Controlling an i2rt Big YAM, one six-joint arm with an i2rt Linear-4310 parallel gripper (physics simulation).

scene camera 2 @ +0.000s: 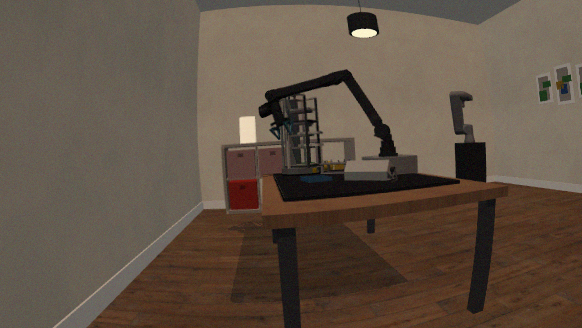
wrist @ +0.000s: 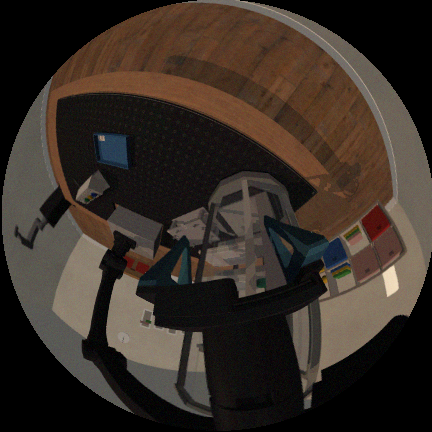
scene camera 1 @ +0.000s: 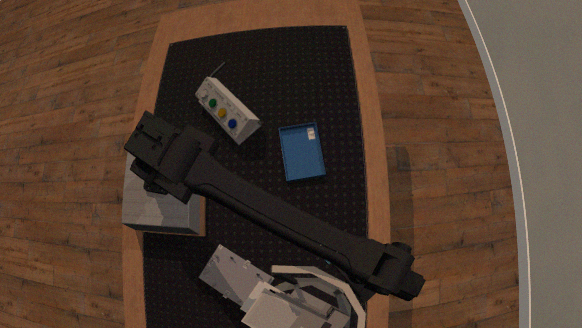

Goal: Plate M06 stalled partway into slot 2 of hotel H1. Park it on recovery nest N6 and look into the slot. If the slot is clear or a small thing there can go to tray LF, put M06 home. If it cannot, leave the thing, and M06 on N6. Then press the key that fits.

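Places are measured from the arm's base along level axes (x back, y right, z up), in centimetres.
Pixels of known places: gripper, fingertip midpoint: (scene camera 2: 284, 137) (wrist: 224, 229); arm's base at its link origin: (scene camera 2: 388, 156) (wrist: 124, 238).
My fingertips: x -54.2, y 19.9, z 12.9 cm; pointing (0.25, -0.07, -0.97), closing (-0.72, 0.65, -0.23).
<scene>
For each thing: its top centre in the pictures, then the offset to it from my fingertips.
- Blue tray LF at its top centre: (scene camera 1: 301, 150) (wrist: 108, 150) (scene camera 2: 315, 176) dx +15.9, dy -33.5, dz -19.9 cm
- key box at its top centre: (scene camera 1: 221, 99) (scene camera 2: 369, 160) (wrist: 82, 197) dx +39.8, dy -44.1, dz -13.3 cm
My gripper (scene camera 2: 282, 130) (wrist: 224, 229) is open and empty, raised beside the upper part of the hotel rack (scene camera 1: 312, 270) (scene camera 2: 300, 170) (wrist: 247, 176), with the rack showing between and beyond its fingers in the wrist view. Pale shelves or plates show in the rack; I cannot tell which is M06 or see into slot 2. A pale grey pinned stand (scene camera 1: 230, 272) (wrist: 192, 227), apparently nest N6, lies beside the rack; no plate can be made out on it. Blue tray LF (scene camera 1: 301, 155) (scene camera 2: 316, 178) (wrist: 113, 150) has no object visible inside. The key box (scene camera 1: 250, 117) (scene camera 2: 367, 170) has green, yellow and blue keys.
The arm's grey base block (scene camera 1: 160, 210) (wrist: 135, 227) stands at the table edge, near the pinned stand. The arm's long link crosses above the table. A black pedestal (scene camera 2: 470, 162) with another arm and a shelf unit with a red box (scene camera 2: 243, 194) stand beyond the table.
</scene>
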